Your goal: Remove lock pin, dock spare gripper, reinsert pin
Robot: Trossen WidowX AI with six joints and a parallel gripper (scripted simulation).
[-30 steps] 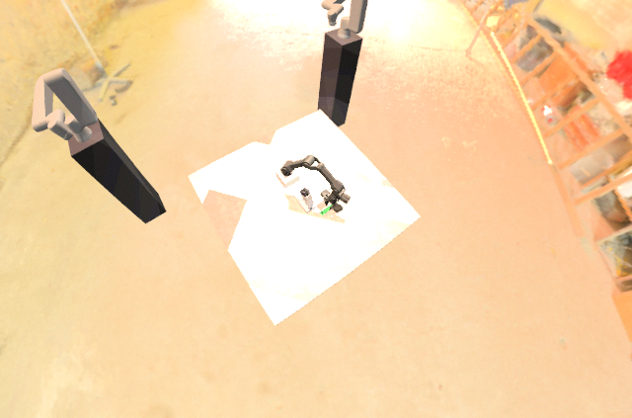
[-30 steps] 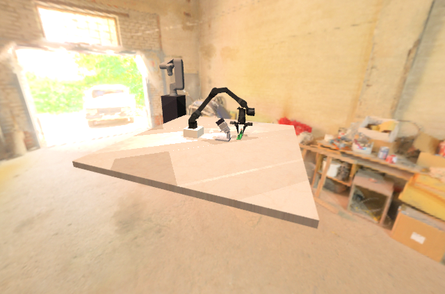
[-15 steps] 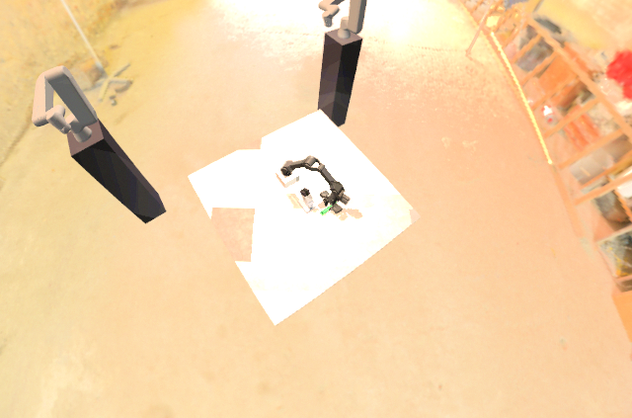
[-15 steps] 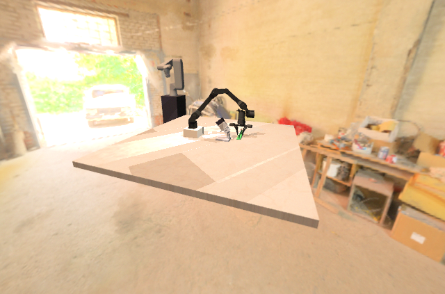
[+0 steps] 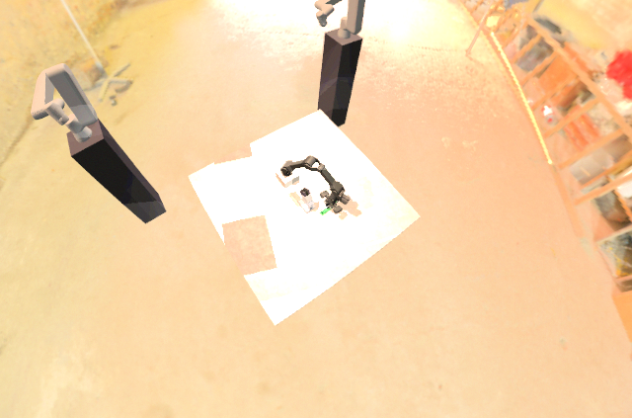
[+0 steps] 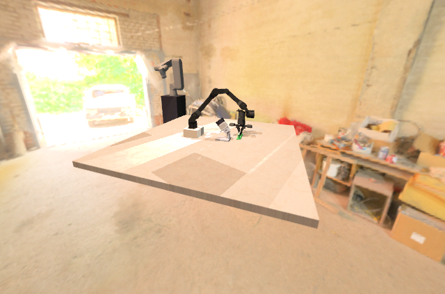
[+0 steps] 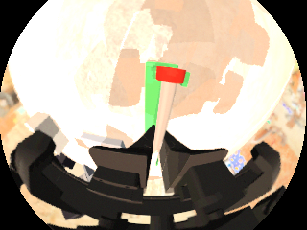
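My gripper tip is now 1 cm to the right of the green strip and 1 cm below it. Also, from my gripper tip: grey mount (10 cm to the right, 10 cm behind, 4 cm above); then spare gripper (12 cm behind, 11 cm above, 10 cm to the right).
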